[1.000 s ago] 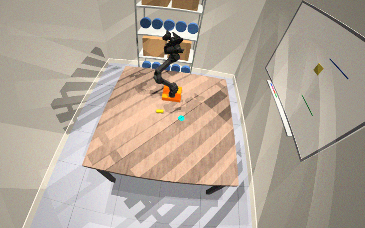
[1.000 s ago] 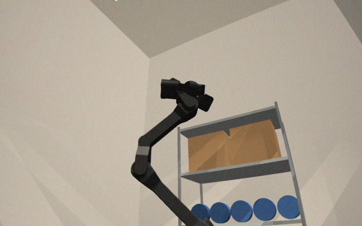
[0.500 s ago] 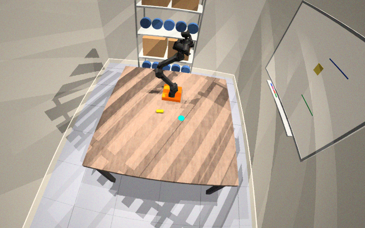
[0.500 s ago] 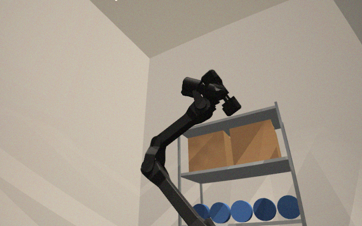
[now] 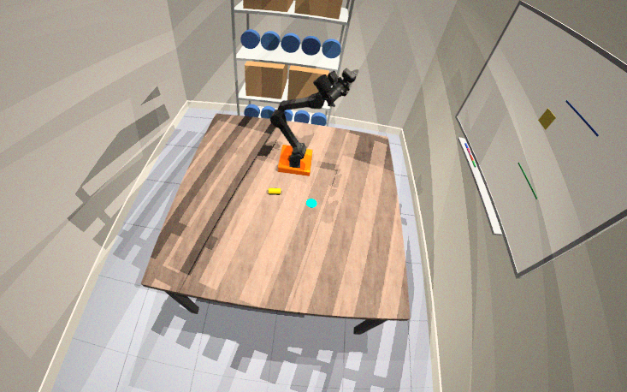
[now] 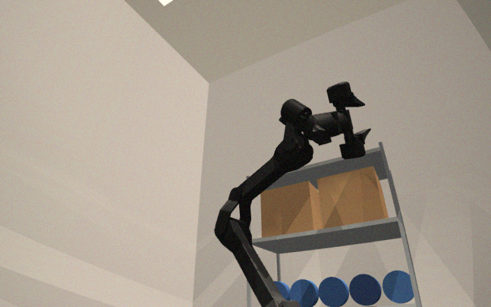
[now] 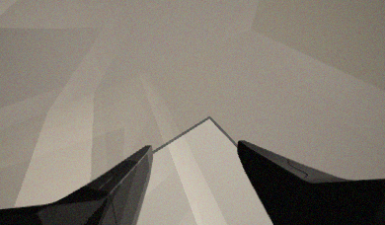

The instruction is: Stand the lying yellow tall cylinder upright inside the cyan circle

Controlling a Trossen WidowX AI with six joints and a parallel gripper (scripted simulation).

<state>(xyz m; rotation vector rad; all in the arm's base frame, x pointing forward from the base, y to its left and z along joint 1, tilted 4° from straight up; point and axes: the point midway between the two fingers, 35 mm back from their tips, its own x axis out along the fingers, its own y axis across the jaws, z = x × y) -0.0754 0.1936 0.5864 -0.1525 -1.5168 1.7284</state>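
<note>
Right now the yellow cylinder is 61 cm below my gripper tip, 36 cm to the right of it and 27 cm ahead of it. From my gripper tip the other things lie so: cyan circle: 63 cm below, 33 cm ahead, 15 cm to the right.
</note>
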